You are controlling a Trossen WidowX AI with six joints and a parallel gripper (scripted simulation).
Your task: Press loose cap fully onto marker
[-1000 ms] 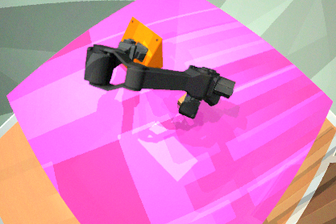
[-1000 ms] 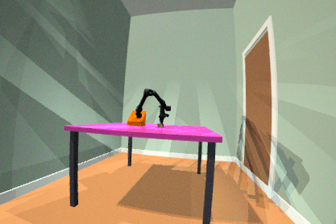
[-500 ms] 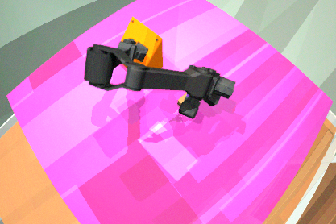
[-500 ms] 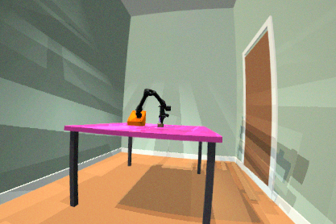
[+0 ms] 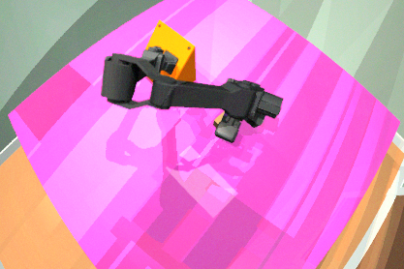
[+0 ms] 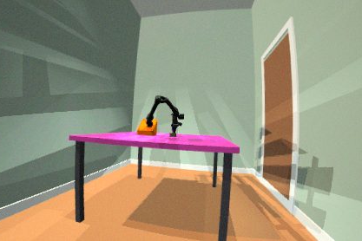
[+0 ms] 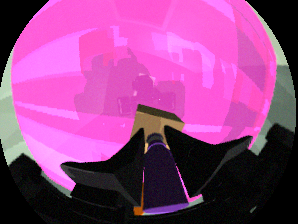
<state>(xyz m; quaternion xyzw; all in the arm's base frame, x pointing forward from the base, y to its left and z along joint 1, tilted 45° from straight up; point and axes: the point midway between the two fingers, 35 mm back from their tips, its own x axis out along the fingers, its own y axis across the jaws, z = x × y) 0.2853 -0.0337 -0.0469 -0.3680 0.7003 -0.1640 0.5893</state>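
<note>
My gripper tip is 5 cm below the purple cap and 2 cm past it. The rest, counted from my gripper tip: holder block (2 cm below, 1 cm to the right, 1 cm behind); purple marker (3 cm above, 1 cm to the right, 1 cm behind).
</note>
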